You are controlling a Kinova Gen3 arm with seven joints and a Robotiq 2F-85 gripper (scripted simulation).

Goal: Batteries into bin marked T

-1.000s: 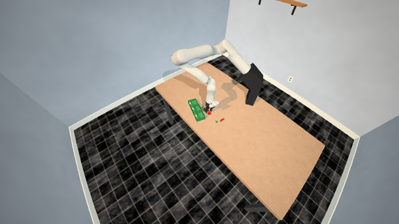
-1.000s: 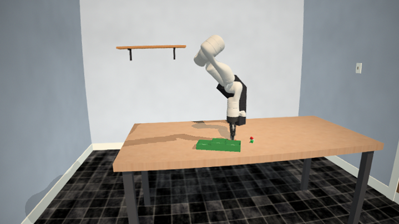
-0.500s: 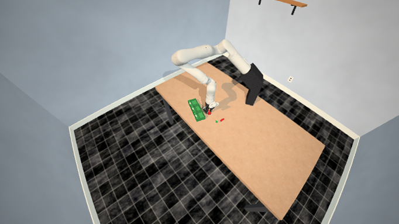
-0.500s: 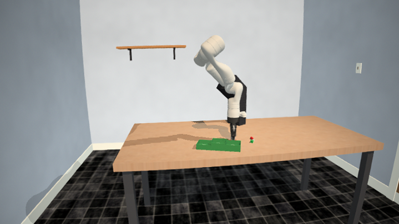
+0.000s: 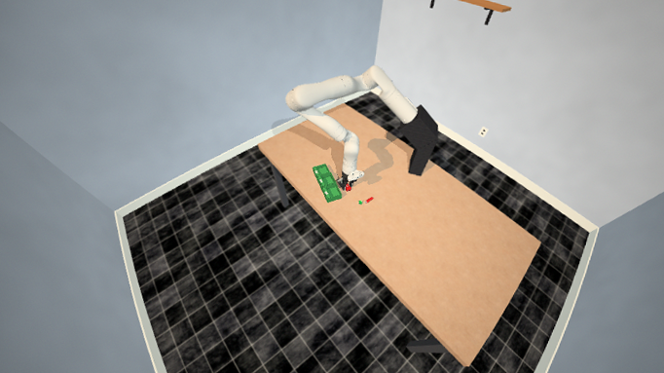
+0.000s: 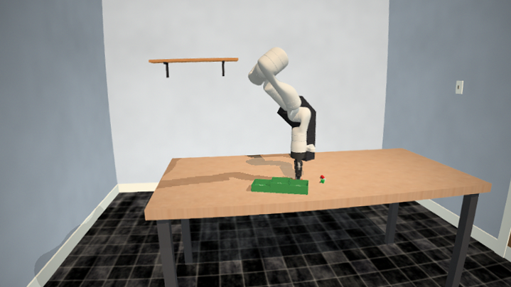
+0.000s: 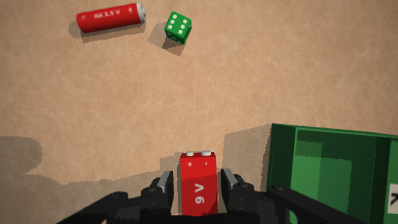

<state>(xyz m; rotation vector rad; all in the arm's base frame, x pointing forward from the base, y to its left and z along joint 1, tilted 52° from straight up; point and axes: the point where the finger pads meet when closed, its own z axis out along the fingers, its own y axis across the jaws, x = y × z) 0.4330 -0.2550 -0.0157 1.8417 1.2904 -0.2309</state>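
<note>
The red 9 V battery lies 1 cm to the left of my hand, 1 cm below it and 1 cm ahead of it. The rest, counted from my hand: green die: 11 cm to the left, 5 cm ahead, 1 cm below; then small yellow nut: 6 cm behind, 2 cm below; then green cylindrical battery: 5 cm to the right, 4 cm behind, 1 cm below.
</note>
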